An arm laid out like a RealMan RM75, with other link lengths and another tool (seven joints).
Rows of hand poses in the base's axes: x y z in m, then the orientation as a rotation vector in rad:
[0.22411 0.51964 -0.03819 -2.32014 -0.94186 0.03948]
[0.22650 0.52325 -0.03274 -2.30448 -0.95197 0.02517]
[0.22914 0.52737 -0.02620 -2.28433 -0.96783 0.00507]
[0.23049 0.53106 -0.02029 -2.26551 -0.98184 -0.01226]
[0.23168 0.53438 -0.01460 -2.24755 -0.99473 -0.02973]
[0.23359 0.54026 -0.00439 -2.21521 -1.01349 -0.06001]
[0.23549 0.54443 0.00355 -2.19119 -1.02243 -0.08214]
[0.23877 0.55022 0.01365 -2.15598 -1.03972 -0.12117]
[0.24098 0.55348 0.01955 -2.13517 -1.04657 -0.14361]
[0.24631 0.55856 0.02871 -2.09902 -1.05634 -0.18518]
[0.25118 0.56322 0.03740 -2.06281 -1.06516 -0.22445]
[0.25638 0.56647 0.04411 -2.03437 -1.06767 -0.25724]
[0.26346 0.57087 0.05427 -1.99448 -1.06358 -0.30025]
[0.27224 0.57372 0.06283 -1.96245 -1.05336 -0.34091]
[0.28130 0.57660 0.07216 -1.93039 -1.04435 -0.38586]
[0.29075 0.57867 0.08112 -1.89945 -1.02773 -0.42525]
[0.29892 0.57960 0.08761 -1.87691 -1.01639 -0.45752]
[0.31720 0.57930 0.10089 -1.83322 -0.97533 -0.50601]
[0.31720 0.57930 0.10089 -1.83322 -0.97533 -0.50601]
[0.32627 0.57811 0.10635 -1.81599 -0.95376 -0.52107]
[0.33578 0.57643 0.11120 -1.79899 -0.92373 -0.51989]
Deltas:
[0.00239 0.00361 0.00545 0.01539 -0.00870 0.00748]
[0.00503 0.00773 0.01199 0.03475 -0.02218 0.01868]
[0.00638 0.01142 0.01790 0.05247 -0.03370 0.02901]
[0.00757 0.01474 0.02359 0.06962 -0.04532 0.03837]
[0.00948 0.02062 0.03380 0.10106 -0.06428 0.05264]
[0.01138 0.02479 0.04174 0.12551 -0.07666 0.06002]
[0.01466 0.03058 0.05184 0.16141 -0.10134 0.07222]
[0.01687 0.03384 0.05774 0.18324 -0.11459 0.07734]
[0.02220 0.03892 0.06690 0.22203 -0.13922 0.08423]
[0.02707 0.04358 0.07559 0.26017 -0.16253 0.09114]
[0.03227 0.04683 0.08230 0.29162 -0.18113 0.09306]
[0.03935 0.05123 0.09246 0.33713 -0.20304 0.09121]
[0.04813 0.05408 0.10102 0.37677 -0.22330 0.08324]
[0.05719 0.05696 0.11035 0.41642 -0.24785 0.07495]
[0.06664 0.05903 0.11931 0.45615 -0.26635 0.06216]
[0.07481 0.05996 0.12580 0.48516 -0.28323 0.05237]
[0.09309 0.05966 0.13908 0.54484 -0.29928 0.02273]
[0.09309 0.05966 0.13908 0.54484 -0.29928 0.02273]
[0.10216 0.05847 0.14454 0.56934 -0.30083 0.00793]
[0.11167 0.05679 0.14939 0.59394 -0.28666 -0.00916]

